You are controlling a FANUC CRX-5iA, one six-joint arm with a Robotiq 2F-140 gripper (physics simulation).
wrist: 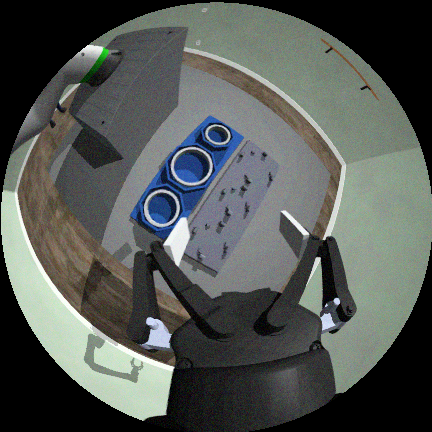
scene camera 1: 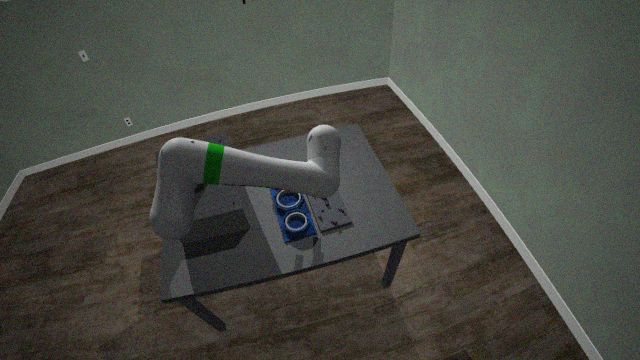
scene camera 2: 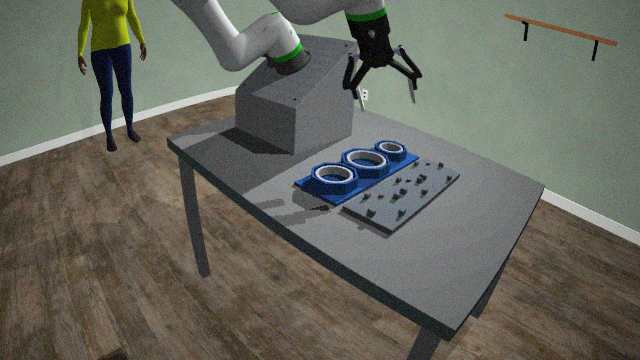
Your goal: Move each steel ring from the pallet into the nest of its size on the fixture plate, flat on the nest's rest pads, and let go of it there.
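Pixels of known places: gripper, fingertip midpoint: (wrist: pixel 234 223) (scene camera 2: pixel 388 103); arm's base at its link origin: (wrist: pixel 106 66) (scene camera 2: pixel 293 62).
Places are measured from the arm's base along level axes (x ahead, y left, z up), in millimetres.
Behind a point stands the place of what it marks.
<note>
Three steel rings sit in octagonal holders on the blue pallet (scene camera 1: pixel 290 237) {x 386, y -263, z -274 mm} (scene camera 2: pixel 345 196) {x 504, y -226, z -274 mm} (wrist: pixel 210 120) {x 351, y 157, z -276 mm}. The largest ring (scene camera 1: pixel 288 208) {x 409, y -110, z -248 mm} (scene camera 2: pixel 366 152) {x 387, y -2, z -246 mm} (wrist: pixel 211 167) {x 476, y -13, z -243 mm} is in the middle. The medium ring (scene camera 1: pixel 296 230) {x 422, y -251, z -246 mm} (scene camera 2: pixel 334 168) {x 400, y -165, z -249 mm} (wrist: pixel 161 190) {x 402, y -159, z -243 mm} is at one end, and the smallest ring (scene camera 2: pixel 391 143) {x 394, y 133, z -244 mm} (wrist: pixel 217 125) {x 392, y 133, z -245 mm} is at the other. The grey fixture plate (scene camera 2: pixel 382 216) {x 638, y -230, z -271 mm} (wrist: pixel 237 230) {x 664, y -114, z -270 mm} lies alongside, bearing small dark pads and posts but no ring. My gripper (scene camera 2: pixel 386 98) {x 558, y -151, z -5 mm} (wrist: pixel 234 223) {x 558, y -151, z -5 mm} is wide open and empty, high above the table and pointing down. The arm hides it in scene camera 1.
The grey table (scene camera 1: pixel 372 200) {x 840, y -160, z -283 mm} (scene camera 2: pixel 440 260) {x 848, y -256, z -282 mm} carries the pallet and plate. A large grey pedestal block (scene camera 2: pixel 322 122) {x 197, y -22, z -194 mm} (wrist: pixel 145 85) {x 196, y 11, z -68 mm} under the arm's base stands beside the pallet. A person in a yellow top (scene camera 2: pixel 110 25) stands by the wall, and a wooden rail (scene camera 2: pixel 560 30) is mounted on another wall.
</note>
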